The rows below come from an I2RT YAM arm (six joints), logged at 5 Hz.
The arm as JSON. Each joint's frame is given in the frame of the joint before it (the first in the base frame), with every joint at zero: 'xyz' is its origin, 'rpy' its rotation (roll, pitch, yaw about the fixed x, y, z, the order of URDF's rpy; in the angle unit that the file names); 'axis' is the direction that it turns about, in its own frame. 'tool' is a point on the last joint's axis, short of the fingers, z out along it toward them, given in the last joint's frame.
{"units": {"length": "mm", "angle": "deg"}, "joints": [
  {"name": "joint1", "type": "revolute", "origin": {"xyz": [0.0, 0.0, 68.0], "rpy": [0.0, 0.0, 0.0]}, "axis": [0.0, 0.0, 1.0]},
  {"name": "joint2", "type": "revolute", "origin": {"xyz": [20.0, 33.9, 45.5], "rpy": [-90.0, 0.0, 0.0]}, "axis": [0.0, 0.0, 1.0]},
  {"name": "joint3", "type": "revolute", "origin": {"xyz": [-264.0, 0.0, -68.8], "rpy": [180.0, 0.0, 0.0]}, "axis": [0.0, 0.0, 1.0]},
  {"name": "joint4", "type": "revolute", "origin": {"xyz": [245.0, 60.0, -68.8], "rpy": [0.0, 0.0, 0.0]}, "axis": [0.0, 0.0, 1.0]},
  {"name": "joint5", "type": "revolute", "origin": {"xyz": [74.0, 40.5, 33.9], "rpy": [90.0, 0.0, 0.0]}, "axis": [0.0, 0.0, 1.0]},
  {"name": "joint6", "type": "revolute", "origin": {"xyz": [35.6, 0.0, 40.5], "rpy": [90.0, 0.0, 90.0]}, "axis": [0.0, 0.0, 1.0]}
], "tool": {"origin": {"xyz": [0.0, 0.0, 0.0], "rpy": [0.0, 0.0, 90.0]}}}
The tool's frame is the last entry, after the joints.
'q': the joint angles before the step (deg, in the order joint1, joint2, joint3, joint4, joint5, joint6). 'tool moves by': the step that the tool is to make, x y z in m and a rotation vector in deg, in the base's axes. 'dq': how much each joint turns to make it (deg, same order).
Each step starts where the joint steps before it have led.
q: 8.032 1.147 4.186 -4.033 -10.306 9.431
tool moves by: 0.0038 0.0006 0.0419 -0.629 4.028 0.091
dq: 0.007 10.239 10.912 -4.762 -0.080 -0.065
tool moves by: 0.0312 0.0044 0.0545 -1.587 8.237 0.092
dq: -0.011 18.953 16.382 -5.887 -0.033 -0.438
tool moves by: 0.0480 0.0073 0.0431 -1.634 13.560 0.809
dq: 0.002 19.455 19.240 -13.446 -0.851 -0.023
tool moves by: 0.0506 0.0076 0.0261 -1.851 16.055 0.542
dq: 0.012 18.117 20.010 -18.043 -0.668 0.030
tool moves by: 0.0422 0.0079 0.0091 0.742 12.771 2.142
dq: -0.016 14.307 16.012 -14.254 -3.311 -0.012
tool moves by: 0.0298 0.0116 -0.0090 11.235 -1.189 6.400
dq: 0.008 5.003 0.984 7.257 -12.629 1.296
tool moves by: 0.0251 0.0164 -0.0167 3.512 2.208 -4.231
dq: 2.219 4.458 -0.007 6.690 1.021 8.363
